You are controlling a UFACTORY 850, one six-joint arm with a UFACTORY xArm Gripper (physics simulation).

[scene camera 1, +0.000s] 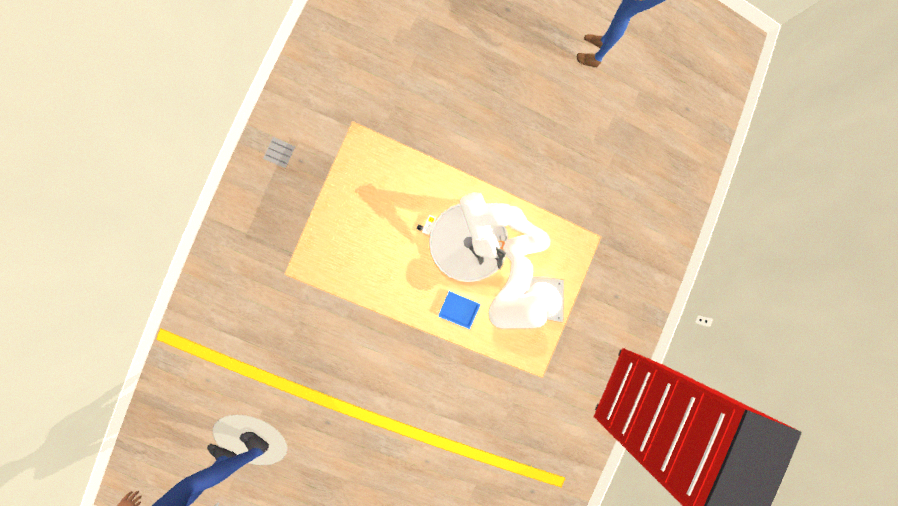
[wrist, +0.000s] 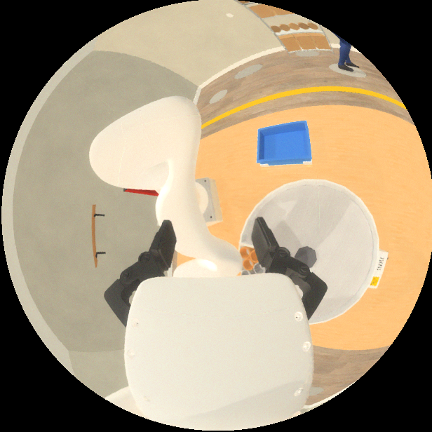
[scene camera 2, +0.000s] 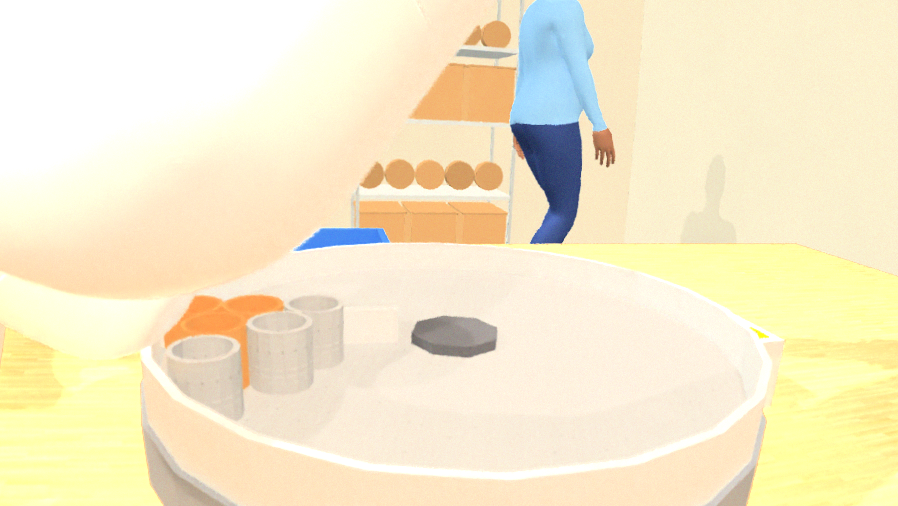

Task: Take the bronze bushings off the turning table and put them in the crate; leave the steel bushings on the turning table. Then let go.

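The turning table (scene camera 1: 447, 254) (scene camera 2: 439, 470) (wrist: 345, 212) is a round, pale, rimmed tray. Three orange-brown bronze bushings (scene camera 2: 254, 304) (wrist: 247, 256) stand upright close together near its rim, partly hidden by the arm in scene camera 2. Three grey steel bushings (scene camera 2: 280, 353) (wrist: 257, 269) stand in a row beside them. The crate (scene camera 1: 459, 309) (scene camera 2: 346, 238) (wrist: 284, 144) is blue; its inside looks empty in the wrist view. My gripper (scene camera 1: 489, 257) (wrist: 213, 228) is open and empty, above the turning table's bushing side in scene camera 1, with the bushings well below the fingers.
A low white divider (scene camera 2: 372, 324) stands beside the bushings, near the dark hub (scene camera 2: 453, 336) (wrist: 305, 256). A small white box with a yellow mark (scene camera 1: 430, 222) (wrist: 378, 270) sits outside the rim. The arm's base (scene camera 1: 557, 300) (wrist: 212, 200) stands on the yellow table (scene camera 1: 351, 251). People stand beyond the table.
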